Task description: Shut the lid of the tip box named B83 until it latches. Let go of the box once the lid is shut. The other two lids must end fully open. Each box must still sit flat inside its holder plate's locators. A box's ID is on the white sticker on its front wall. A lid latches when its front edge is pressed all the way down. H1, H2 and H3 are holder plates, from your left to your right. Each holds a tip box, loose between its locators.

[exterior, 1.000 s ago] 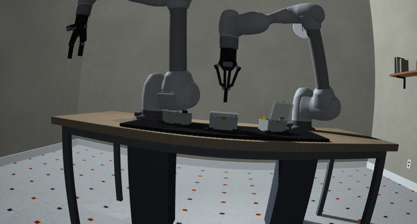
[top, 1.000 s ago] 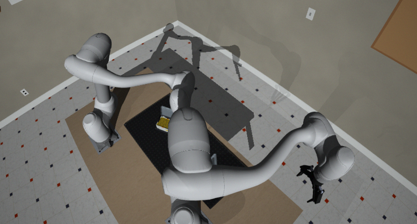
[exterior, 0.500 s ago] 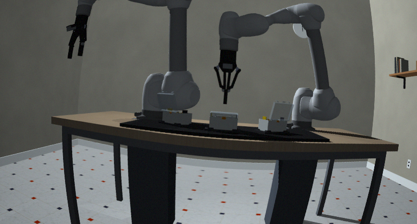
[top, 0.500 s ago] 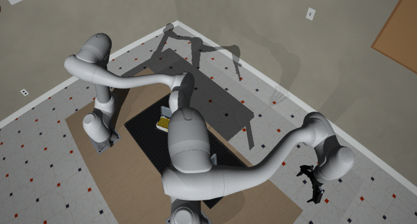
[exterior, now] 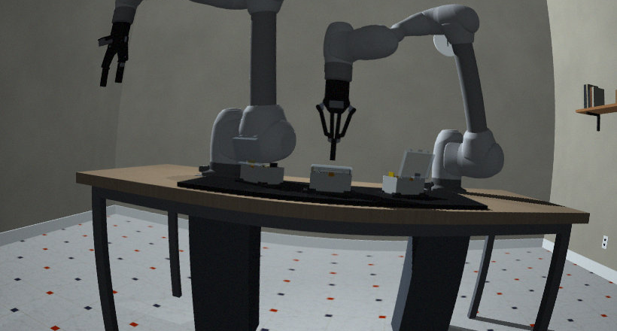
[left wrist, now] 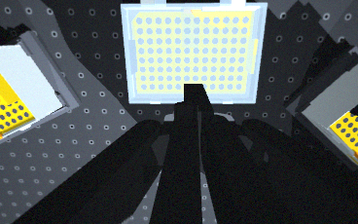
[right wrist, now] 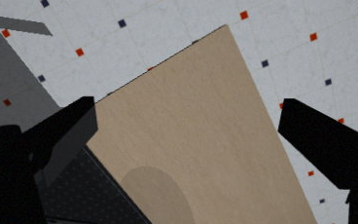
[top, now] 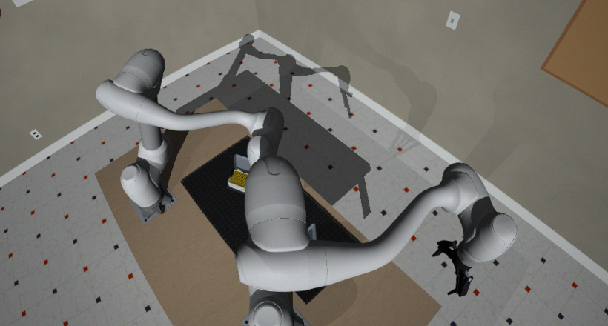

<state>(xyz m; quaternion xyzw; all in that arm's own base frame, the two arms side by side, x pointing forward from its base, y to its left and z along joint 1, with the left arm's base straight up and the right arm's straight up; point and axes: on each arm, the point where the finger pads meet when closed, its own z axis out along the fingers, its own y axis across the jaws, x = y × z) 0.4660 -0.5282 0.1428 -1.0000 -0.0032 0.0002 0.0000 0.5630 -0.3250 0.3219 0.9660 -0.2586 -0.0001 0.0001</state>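
My left hand is 30 mm short of the tip box and 80 mm above it. Also, from my left hand: yellow rack: 80 mm behind, 220 mm to the right, 70 mm below.
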